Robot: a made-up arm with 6 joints. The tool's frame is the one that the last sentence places.
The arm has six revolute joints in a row. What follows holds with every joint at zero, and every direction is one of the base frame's. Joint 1 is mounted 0.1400 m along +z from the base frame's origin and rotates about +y. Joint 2 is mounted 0.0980 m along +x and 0.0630 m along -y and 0.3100 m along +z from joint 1 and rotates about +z. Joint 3 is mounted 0.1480 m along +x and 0.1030 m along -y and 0.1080 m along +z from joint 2 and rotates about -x. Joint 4 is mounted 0.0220 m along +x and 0.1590 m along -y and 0.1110 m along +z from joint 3 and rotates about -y. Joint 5 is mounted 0.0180 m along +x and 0.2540 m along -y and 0.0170 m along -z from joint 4 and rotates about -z. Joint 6 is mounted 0.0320 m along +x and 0.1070 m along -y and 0.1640 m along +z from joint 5 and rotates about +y. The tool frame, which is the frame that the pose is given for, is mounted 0.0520 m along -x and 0.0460 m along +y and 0.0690 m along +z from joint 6; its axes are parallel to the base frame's.
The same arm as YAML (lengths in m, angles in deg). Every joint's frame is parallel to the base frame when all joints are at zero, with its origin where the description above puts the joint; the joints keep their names.
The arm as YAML. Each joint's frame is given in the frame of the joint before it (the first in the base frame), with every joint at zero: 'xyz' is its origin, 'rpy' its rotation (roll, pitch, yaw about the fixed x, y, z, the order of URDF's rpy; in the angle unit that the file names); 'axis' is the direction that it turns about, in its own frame. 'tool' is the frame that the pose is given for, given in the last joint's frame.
units:
  length: m
  angle: deg
joints:
  - name: joint 1
    type: revolute
    origin:
      xyz: [0.0, 0.0, 0.14]
      rpy: [0.0, 0.0, 0.0]
    axis: [0.0, 1.0, 0.0]
  - name: joint 2
    type: revolute
    origin:
      xyz: [0.098, -0.063, 0.31]
      rpy: [0.0, 0.0, 0.0]
    axis: [0.0, 0.0, 1.0]
  - name: joint 3
    type: revolute
    origin:
      xyz: [0.148, -0.103, 0.108]
      rpy: [0.0, 0.0, 0.0]
    axis: [-1.0, 0.0, 0.0]
  - name: joint 4
    type: revolute
    origin:
      xyz: [0.022, -0.159, 0.111]
      rpy: [0.0, 0.0, 0.0]
    axis: [0.0, -1.0, 0.0]
  - name: joint 5
    type: revolute
    origin:
      xyz: [0.018, -0.254, -0.017]
      rpy: [0.0, 0.0, 0.0]
    axis: [0.0, 0.0, -1.0]
  - name: joint 6
    type: revolute
    origin:
      xyz: [0.032, -0.107, 0.164]
      rpy: [0.0, 0.0, 0.0]
    axis: [0.0, 1.0, 0.0]
tool:
  origin:
    xyz: [-0.052, 0.046, 0.069]
    rpy: [0.0, 0.0, 0.0]

